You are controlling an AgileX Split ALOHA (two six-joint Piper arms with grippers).
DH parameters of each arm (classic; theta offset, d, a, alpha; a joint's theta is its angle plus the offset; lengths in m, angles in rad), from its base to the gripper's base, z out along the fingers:
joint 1: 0 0.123 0 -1.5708
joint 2: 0.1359 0 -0.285 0
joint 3: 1.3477 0 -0.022 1.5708
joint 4: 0 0.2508 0 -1.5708
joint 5: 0 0 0.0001 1.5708
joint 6: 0 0.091 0 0
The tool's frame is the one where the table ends.
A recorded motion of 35 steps. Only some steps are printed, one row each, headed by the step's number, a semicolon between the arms.
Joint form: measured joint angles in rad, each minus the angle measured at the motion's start. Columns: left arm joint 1, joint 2, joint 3, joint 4, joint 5, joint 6; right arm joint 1, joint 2, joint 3, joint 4, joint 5, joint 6.
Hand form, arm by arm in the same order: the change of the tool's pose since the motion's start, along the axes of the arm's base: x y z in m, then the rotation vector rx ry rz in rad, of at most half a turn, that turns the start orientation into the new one. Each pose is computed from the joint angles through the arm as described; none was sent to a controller.
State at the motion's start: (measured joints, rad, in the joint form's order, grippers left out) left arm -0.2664 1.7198 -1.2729 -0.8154 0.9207 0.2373; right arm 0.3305 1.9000 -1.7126 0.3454 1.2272 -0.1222
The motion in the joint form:
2: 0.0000 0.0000 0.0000 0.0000 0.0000 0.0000; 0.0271 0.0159 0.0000 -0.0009 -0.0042 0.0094
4: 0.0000 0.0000 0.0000 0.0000 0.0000 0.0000; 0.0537 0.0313 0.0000 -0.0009 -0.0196 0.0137
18: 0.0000 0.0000 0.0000 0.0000 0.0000 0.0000; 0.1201 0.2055 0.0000 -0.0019 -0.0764 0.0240
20: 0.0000 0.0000 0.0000 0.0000 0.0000 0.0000; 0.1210 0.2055 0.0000 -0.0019 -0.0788 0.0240
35: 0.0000 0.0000 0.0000 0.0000 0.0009 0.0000; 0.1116 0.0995 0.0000 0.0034 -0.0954 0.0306
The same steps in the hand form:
2: 0.0000 0.0000 0.0000 0.0000 0.0000 0.0000; -0.0016 0.0109 -0.0064 -0.0039 0.0145 0.0172
4: 0.0000 0.0000 0.0000 0.0000 0.0000 0.0000; -0.0026 0.0220 -0.0123 -0.0045 0.0167 0.0347
18: 0.0000 0.0000 0.0000 0.0000 0.0000 0.0000; 0.0083 0.0566 -0.0852 -0.0561 0.1295 0.0726
20: 0.0000 0.0000 0.0000 0.0000 0.0000 0.0000; 0.0083 0.0570 -0.0852 -0.0554 0.1273 0.0728
35: -0.0001 0.0000 0.0000 -0.0001 0.0007 -0.0006; 0.0015 0.0495 -0.0392 -0.0017 0.0203 0.0510

